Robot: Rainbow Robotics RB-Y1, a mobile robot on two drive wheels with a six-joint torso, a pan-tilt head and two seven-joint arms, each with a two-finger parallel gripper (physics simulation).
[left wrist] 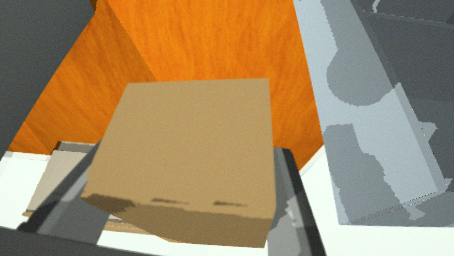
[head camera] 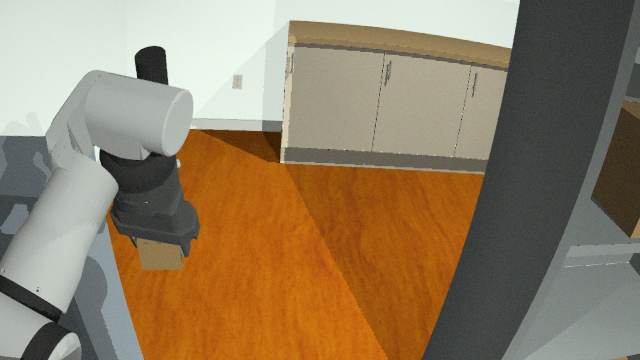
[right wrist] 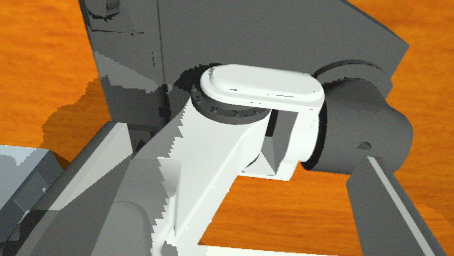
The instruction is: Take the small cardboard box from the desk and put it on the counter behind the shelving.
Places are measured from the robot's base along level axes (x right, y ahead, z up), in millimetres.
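Pixels of known places: left gripper, between the fingertips: (left wrist: pixel 203 149) (head camera: pixel 162 246); right gripper, between the fingertips: (right wrist: pixel 243 154).
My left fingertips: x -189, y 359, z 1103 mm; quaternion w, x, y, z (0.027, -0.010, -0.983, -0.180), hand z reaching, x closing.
Note:
For each thing: its top centre in the pictures, then the offset to it from my left fingertips. "spot": a spot on its surface instead. Level surfaces: height alone.
- small cardboard box, centre of its top: (left wrist: pixel 201 238) (head camera: pixel 158 219) dx -3, dy +11, dz +39 mm
- counter, height of its surface: dz -192 mm
- larger brown box, a spot on its surface: (head camera: pixel 619 170) spot: dx +1003, dy +376, dz +9 mm
The small cardboard box (head camera: pixel 161 256) (left wrist: pixel 187 140) is held between the fingers of my left gripper (head camera: pixel 160 249) (left wrist: pixel 203 149), which is shut on it. The box hangs over the orange floor in the head camera view. The counter (head camera: pixel 390 41) has a tan top above beige cabinet doors, at the upper middle and right, beyond a stretch of floor. The shelving (head camera: pixel 540 125) shows as a wide dark upright at the right. My right gripper (right wrist: pixel 243 154) is open, with its fingers wide apart and no object between them. The desk cannot be made out.
A larger brown box (head camera: pixel 619 170) sits on a grey shelf at the right edge. A blue-grey, flat-sided piece of furniture (head camera: pixel 117 305) (left wrist: pixel 360 130) stands at the left of the head view, close by my left arm. A wall socket (head camera: pixel 237 82) is on the white wall.

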